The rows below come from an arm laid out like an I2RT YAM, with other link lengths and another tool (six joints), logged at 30 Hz.
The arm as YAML. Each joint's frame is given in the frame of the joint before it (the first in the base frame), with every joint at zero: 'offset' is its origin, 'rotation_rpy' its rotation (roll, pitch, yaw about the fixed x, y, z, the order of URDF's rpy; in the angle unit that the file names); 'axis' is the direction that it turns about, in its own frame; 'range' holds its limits. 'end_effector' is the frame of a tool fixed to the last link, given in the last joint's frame.
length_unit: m
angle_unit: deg
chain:
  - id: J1
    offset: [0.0, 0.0, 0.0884]
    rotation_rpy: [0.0, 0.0, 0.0]
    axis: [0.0, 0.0, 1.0]
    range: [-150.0, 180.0]
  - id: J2
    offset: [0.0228, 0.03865, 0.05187]
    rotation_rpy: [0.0, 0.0, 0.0]
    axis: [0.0, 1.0, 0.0]
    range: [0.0, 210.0]
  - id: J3
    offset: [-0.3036, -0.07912, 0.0]
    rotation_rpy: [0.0, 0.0, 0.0]
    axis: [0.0, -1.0, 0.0]
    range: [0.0, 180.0]
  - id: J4
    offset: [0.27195, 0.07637, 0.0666]
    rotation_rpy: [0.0, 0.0, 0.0]
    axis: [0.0, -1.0, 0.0]
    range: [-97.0, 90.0]
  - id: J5
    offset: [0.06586, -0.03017, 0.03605]
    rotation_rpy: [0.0, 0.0, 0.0]
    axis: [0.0, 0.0, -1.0]
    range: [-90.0, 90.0]
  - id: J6
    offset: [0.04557, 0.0, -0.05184]
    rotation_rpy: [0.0, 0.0, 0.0]
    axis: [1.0, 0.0, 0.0]
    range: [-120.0, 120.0]
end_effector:
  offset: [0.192, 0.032, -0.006]
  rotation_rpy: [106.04, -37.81, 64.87]
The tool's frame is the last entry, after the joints.
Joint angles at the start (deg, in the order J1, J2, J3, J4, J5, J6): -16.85, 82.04, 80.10, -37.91, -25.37, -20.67
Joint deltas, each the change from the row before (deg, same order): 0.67, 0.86, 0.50, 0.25, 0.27, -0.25; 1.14, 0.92, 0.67, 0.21, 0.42, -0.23; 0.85, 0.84, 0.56, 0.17, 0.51, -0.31; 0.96, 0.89, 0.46, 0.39, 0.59, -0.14; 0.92, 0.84, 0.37, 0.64, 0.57, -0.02; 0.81, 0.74, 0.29, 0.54, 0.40, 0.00; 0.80, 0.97, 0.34, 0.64, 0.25, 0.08; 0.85, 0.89, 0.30, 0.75, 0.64, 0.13; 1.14, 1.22, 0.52, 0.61, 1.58, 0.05; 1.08, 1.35, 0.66, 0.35, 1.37, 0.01; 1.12, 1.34, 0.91, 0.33, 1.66, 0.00
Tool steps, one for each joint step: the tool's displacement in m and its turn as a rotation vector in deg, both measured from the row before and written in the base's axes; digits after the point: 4 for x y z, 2 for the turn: 0.0044, 0.0030, -0.0020, -0.33, 0.10, 0.61; 0.0049, 0.0063, -0.0015, -0.43, 0.06, 0.95; 0.0043, 0.0039, -0.0021, -0.53, 0.12, 0.64; 0.0049, 0.0045, -0.0027, -0.47, 0.10, 0.59; 0.0054, 0.0043, -0.0022, -0.41, -0.09, 0.50; 0.0045, 0.0044, -0.0022, -0.27, -0.04, 0.50; 0.0054, 0.0048, -0.0031, -0.10, 0.04, 0.56; 0.0057, 0.0039, -0.0030, -0.33, -0.05, 0.28; 0.0072, 0.0028, -0.0056, -0.94, 0.26, -0.10; 0.0067, 0.0033, -0.0062, -0.82, 0.46, 0.02; 0.0075, 0.0027, -0.0046, -1.05, 0.23, -0.15
